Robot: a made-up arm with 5 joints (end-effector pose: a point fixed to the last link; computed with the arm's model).
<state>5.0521 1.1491 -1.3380 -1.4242 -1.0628</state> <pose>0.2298 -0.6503 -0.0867 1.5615 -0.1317 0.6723</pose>
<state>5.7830 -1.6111 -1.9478 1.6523 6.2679</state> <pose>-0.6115 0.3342 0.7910 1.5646 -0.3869 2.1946</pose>
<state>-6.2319 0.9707 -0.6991 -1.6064 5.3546</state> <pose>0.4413 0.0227 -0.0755 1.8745 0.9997 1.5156</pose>
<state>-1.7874 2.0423 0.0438 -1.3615 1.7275</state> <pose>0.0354 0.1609 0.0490 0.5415 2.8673 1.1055</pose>
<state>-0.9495 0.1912 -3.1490 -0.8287 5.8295</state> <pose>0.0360 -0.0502 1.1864 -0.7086 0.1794 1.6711</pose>
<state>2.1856 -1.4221 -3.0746 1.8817 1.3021</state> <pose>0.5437 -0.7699 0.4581 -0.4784 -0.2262 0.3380</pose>
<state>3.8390 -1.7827 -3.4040 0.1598 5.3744</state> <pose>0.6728 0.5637 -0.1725 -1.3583 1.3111 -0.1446</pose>
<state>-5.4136 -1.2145 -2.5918 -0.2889 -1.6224</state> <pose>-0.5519 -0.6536 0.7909 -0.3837 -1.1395 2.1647</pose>
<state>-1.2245 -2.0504 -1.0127 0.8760 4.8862</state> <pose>-0.1580 0.4379 0.7109 0.9611 0.0831 0.4797</pose>
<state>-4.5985 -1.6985 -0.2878 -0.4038 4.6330</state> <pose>0.0004 -0.0031 0.6575 0.1101 -1.1359 -2.8925</pose>
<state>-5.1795 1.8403 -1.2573 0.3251 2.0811</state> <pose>0.0827 0.1639 -0.5164 1.9721 -1.0486 0.0235</pose>
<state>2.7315 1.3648 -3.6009 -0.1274 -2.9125</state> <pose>-0.7073 0.3075 0.7352 -1.0748 0.3557 2.7503</pose>
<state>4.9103 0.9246 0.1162 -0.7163 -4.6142</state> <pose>0.0061 -0.0302 -0.0004 0.1522 -3.0504 -0.4945</pose>
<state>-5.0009 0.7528 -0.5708 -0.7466 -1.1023</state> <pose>0.1265 0.4261 -0.0542 -1.0975 -2.7599 -0.8580</pose>
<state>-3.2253 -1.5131 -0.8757 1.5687 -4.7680</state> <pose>0.0743 -0.0062 0.7902 -1.7447 -1.6963 0.6941</pose>
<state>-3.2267 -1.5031 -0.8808 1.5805 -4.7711</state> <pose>0.0711 -0.0061 0.7918 -1.7541 -1.7084 0.6807</pose>
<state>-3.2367 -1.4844 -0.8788 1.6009 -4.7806</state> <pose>0.0602 -0.0057 0.7907 -1.7801 -1.7329 0.6442</pose>
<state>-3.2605 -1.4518 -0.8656 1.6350 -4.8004</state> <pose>0.0373 -0.0045 0.7848 -1.8328 -1.7770 0.5713</pose>
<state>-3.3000 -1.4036 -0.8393 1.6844 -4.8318</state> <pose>0.0022 -0.0004 0.7718 -1.9162 -1.8429 0.4592</pose>
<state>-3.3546 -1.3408 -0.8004 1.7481 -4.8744</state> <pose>-0.0413 0.0089 0.7495 -2.0296 -1.9287 0.3138</pose>
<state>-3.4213 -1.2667 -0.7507 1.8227 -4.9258</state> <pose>-0.0869 0.0250 0.7171 -2.1692 -2.0299 0.1489</pose>
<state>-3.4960 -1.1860 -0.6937 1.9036 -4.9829</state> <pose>-0.1276 0.0472 0.6758 2.2970 2.1119 0.0170</pose>
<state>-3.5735 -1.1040 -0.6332 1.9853 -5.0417</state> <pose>-0.1581 0.0729 0.6290 2.1606 1.9496 0.1429</pose>
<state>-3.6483 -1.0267 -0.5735 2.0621 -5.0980</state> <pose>-0.1764 0.0979 0.5814 2.0199 1.7890 0.2111</pose>
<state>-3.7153 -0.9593 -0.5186 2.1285 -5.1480</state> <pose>-0.1840 0.1189 0.5379 1.8904 1.6458 0.2342</pose>
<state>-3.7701 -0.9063 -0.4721 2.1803 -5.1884</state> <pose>-0.1845 0.1341 0.5023 1.7845 1.5312 0.2303</pose>
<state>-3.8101 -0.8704 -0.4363 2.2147 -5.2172</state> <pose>-0.1815 0.1434 0.4763 1.7099 1.4507 0.2161</pose>
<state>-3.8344 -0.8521 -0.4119 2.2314 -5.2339</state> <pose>-0.1782 0.1479 0.4602 1.6687 1.4049 0.2032</pose>
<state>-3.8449 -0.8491 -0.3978 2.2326 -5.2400</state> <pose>-0.1757 0.1490 0.4526 1.6573 1.3890 0.1964</pose>
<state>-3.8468 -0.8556 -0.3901 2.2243 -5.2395</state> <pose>-0.1741 0.1482 0.4500 1.6644 1.3915 0.1946</pose>
